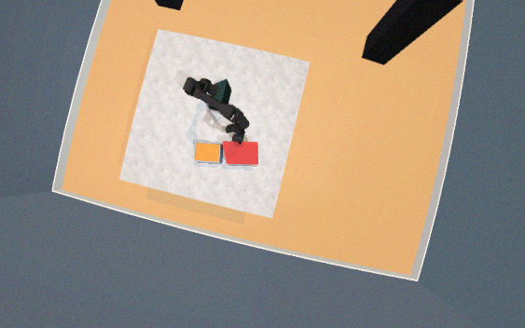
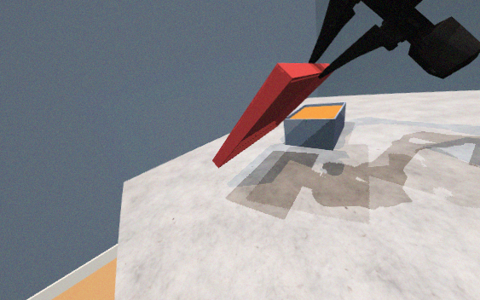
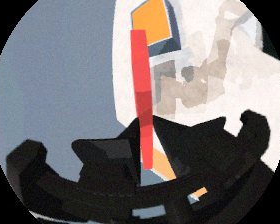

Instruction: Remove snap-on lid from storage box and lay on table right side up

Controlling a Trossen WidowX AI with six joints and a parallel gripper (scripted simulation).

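The red lid is 60 mm ahead of my gripper tip, 20 mm to the left of it and 50 mm below it. Round my gripper tip: storage box (120 mm ahead, 240 mm to the right, 160 mm below).
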